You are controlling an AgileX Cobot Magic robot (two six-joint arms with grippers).
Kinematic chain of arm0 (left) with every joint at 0, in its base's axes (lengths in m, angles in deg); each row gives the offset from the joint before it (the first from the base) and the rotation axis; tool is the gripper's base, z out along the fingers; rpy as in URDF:
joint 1: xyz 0 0 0.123 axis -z
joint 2: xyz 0 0 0 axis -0.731 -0.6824 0
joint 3: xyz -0.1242 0.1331 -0.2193 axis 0.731 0.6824 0
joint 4: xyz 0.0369 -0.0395 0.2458 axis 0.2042 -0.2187 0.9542
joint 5: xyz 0 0 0 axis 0.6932 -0.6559 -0.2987
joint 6: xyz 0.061 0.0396 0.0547 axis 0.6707 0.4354 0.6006
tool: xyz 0 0 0 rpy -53.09 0.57 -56.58
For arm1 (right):
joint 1: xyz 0 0 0.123 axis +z
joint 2: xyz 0 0 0 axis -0.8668 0.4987 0
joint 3: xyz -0.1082 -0.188 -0.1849 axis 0.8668 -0.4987 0
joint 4: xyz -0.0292 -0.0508 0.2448 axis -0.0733 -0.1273 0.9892
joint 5: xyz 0 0 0 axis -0.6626 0.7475 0.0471
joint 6: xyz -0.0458 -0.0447 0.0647 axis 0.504 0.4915 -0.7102
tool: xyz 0 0 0 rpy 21.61 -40.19 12.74
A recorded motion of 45 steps. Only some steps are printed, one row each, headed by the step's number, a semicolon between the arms.
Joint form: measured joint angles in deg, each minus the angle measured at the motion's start. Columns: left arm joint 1, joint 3, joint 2, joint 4, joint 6, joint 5; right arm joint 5, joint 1, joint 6, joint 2, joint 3, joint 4.
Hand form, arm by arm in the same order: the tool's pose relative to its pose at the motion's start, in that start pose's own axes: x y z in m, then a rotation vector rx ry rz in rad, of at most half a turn. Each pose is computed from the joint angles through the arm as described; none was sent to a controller.
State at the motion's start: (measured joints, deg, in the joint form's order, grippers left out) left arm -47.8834 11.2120 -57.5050 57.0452 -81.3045 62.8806; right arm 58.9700 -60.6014 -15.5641 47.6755 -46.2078 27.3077
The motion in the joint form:
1: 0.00 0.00 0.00 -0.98 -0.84 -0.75; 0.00 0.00 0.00 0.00 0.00 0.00
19: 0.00 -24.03 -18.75 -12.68 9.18 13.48; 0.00 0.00 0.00 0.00 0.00 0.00
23: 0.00 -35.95 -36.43 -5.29 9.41 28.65; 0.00 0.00 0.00 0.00 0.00 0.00
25: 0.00 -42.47 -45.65 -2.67 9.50 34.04; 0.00 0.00 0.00 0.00 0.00 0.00
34: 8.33 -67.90 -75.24 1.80 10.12 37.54; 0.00 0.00 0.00 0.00 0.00 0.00
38: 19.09 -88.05 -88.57 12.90 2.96 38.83; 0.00 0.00 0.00 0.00 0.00 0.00
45: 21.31 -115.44 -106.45 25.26 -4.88 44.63; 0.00 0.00 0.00 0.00 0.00 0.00
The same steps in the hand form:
1: -0.0011 -0.0005 0.0000 0.0060 -0.0121 -0.0315; 0.0000 0.0000 0.0000 0.0000 0.0000 0.0000
19: -0.0698 -0.0834 0.0091 0.0951 0.1740 -0.0350; 0.0000 0.0000 0.0000 0.0000 0.0000 0.0000
23: -0.0834 -0.1012 0.0493 -0.0337 0.5068 0.0743; 0.0000 0.0000 0.0000 0.0000 0.0000 0.0000
25: -0.0926 -0.1076 0.0762 -0.0903 0.6354 0.1046; 0.0000 0.0000 0.0000 0.0000 0.0000 0.0000
34: -0.1045 -0.1521 0.1957 -0.0656 0.8373 0.2274; 0.0000 0.0000 0.0000 0.0000 0.0000 0.0000
38: -0.0954 -0.2173 0.2495 0.0062 0.8268 0.3847; 0.0000 0.0000 0.0000 0.0000 0.0000 0.0000
45: -0.1013 -0.2510 0.3244 -0.0598 0.7239 0.4681; 0.0000 0.0000 0.0000 0.0000 0.0000 0.0000

